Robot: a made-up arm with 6 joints.
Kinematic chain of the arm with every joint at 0, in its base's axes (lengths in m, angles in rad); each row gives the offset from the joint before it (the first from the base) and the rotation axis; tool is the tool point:
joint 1: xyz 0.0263 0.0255 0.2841 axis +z
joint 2: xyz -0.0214 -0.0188 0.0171 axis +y
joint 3: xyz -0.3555 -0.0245 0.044 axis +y
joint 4: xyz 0.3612 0.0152 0.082 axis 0.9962 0 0.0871
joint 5: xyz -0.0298 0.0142 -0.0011 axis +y
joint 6: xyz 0.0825 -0.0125 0.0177 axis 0.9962 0 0.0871
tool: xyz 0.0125 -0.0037 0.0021
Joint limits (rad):
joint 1: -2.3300..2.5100
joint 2: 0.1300..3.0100
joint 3: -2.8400..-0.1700
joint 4: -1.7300..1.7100
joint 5: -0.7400..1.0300
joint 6: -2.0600..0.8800
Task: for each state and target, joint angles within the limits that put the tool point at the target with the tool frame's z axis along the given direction. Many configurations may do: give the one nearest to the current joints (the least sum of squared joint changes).
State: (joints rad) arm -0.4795 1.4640 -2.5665 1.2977 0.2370 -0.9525
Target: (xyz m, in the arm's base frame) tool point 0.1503 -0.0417 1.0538 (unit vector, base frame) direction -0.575 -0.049 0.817
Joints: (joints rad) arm -0.5895 1.4583 -2.4765 1.2462 0.6219 -0.6642
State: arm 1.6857 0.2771 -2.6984 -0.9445 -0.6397 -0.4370
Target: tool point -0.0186 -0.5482 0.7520 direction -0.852 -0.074 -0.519
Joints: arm 1.5144 0.1300 -1.8574 -0.5777 -0.7253 -0.6164
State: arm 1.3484 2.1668 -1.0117 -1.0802 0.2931 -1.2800
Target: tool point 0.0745 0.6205 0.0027 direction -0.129 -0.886 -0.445
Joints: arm 1.5834 2.9003 -1.8261 -1.0363 0.5172 -1.9708
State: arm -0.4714 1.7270 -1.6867 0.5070 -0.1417 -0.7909
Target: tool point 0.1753 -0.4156 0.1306 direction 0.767 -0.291 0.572
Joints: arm -1.1835 2.4179 -0.9251 -0.0015 -0.7400 -0.6454
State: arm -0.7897 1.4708 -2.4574 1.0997 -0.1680 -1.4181
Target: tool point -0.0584 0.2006 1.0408 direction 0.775 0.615 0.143
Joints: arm -1.2822 0.8791 -2.1742 0.6830 0.0571 -1.8484
